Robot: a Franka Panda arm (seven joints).
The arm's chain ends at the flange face. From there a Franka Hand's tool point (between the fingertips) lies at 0.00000 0.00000 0.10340 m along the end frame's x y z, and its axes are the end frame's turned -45 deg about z.
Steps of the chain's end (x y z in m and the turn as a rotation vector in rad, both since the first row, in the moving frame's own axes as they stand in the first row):
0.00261 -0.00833 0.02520 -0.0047 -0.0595 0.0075
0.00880 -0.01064 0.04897 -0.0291 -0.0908 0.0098
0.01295 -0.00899 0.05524 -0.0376 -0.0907 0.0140
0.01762 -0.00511 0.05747 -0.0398 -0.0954 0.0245
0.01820 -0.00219 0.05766 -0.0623 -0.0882 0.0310
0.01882 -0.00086 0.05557 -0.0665 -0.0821 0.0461
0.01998 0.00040 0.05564 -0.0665 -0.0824 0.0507
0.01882 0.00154 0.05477 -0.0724 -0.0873 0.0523
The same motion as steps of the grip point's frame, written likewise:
0.00306 -0.00807 0.02502 0.0387 -0.0454 0.0075
0.00502 -0.00585 0.04850 0.0436 -0.0848 0.0098
0.00618 -0.00114 0.05474 0.0375 -0.0907 0.0140
0.00626 0.00467 0.05692 0.0393 -0.0956 0.0245
0.00347 0.00926 0.05706 0.0183 -0.1064 0.0310
0.00310 0.01131 0.05499 0.0110 -0.1051 0.0461
0.00301 0.01298 0.05506 0.0112 -0.1053 0.0507
0.00060 0.01301 0.05411 0.0105 -0.1129 0.0523

